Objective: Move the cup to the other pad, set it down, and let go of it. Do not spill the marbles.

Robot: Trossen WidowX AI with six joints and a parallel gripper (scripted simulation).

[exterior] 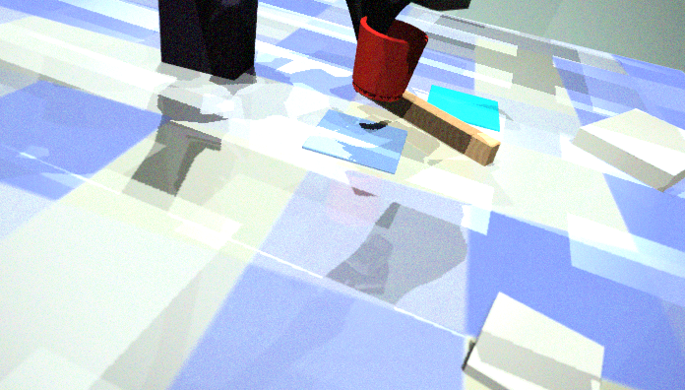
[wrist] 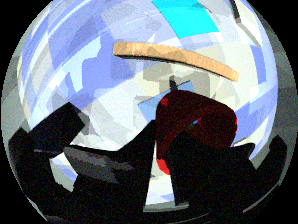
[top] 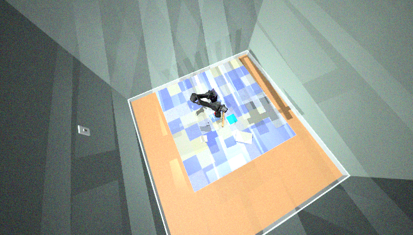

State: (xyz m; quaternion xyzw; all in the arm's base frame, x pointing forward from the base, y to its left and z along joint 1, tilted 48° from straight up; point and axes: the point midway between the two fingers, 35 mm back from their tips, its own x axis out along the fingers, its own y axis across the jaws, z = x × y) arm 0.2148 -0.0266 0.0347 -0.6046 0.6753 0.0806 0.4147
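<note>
My gripper tip is 80 mm short of the wooden bar, 80 mm above it and 40 mm to the right of it. The rest, counted from my gripper tip: light blue pad 90 mm below, 50 mm to the right, 20 mm ahead; dark red cup 30 mm ahead, 20 mm to the right.
</note>
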